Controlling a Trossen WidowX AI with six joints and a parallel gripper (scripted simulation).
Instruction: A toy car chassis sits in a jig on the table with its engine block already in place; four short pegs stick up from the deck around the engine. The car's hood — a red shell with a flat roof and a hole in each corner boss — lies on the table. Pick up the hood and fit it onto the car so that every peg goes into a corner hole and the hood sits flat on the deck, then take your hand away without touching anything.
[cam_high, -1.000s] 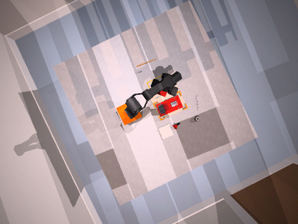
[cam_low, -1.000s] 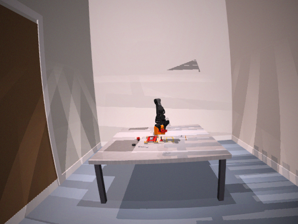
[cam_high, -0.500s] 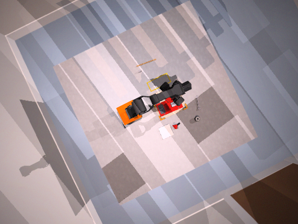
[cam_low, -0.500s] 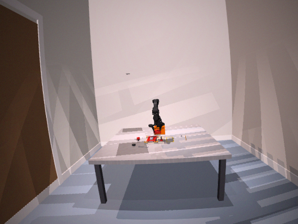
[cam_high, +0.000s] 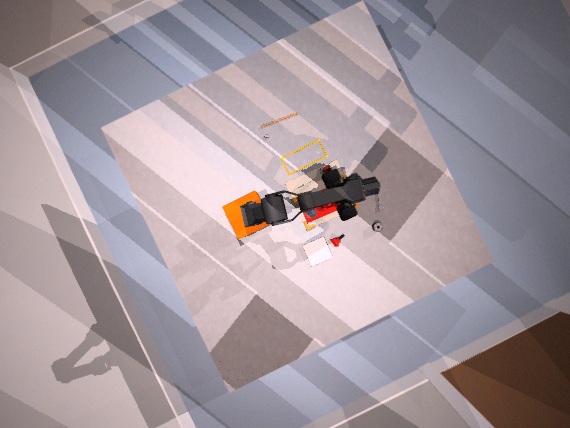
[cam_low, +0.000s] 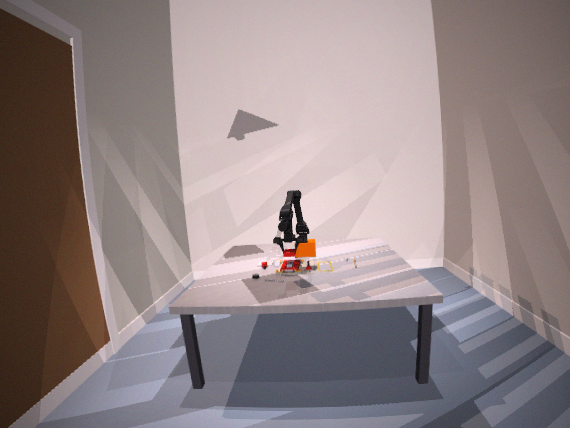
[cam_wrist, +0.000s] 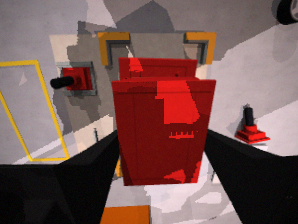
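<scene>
Right now my gripper tip is 9 cm above the pale jig, 2 cm to the right of it and 2 cm past it. Also, from my gripper tip: wheel (20 cm to the right, 12 cm ahead, 10 cm below); then white square (18 cm to the right, 16 cm behind, 10 cm below); then red hood (1 cm above).
</scene>
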